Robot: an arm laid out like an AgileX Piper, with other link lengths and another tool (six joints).
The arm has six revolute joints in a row. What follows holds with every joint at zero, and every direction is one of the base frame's.
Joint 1 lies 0.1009 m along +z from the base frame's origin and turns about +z.
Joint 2 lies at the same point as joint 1 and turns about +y.
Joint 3 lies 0.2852 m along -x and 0.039 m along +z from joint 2 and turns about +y.
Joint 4 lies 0.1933 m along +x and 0.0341 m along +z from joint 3 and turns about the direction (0.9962, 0, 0.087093).
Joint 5 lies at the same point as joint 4 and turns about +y.
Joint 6 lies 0.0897 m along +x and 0.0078 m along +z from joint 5 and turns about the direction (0.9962, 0, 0.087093).
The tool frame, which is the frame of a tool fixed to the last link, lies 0.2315 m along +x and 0.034 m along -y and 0.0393 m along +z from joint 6; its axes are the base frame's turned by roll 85.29, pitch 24.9 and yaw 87.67 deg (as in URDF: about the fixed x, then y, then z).
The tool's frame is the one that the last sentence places.
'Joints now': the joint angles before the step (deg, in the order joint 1, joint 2, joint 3, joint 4, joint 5, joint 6). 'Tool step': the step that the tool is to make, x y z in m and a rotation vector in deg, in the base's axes. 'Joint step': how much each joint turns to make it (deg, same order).
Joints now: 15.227 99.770 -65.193 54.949 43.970 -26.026
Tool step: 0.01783 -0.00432 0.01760 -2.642 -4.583 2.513
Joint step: -0.001 0.000 -5.308 -5.410 1.393 1.301
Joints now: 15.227 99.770 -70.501 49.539 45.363 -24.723
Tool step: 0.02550 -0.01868 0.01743 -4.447 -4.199 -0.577
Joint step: 0.000 0.000 -6.429 -8.977 0.749 5.941
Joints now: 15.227 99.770 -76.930 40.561 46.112 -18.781
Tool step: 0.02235 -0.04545 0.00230 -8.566 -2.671 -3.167
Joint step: 0.000 0.001 -4.762 -14.448 0.704 9.626
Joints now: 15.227 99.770 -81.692 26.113 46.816 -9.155
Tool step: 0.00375 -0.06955 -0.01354 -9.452 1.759 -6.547
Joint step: -1.405 0.000 -1.575 -14.839 3.150 11.137
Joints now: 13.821 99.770 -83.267 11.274 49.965 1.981
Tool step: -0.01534 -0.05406 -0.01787 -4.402 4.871 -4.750
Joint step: -4.113 0.459 0.001 -4.729 4.941 2.640
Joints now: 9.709 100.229 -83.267 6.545 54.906 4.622
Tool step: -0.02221 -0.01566 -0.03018 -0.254 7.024 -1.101
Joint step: -2.754 2.980 0.000 1.187 4.197 -1.514
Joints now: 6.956 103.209 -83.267 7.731 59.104 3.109
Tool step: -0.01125 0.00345 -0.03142 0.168 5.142 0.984
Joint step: -0.200 4.396 -0.002 1.130 0.881 -1.446
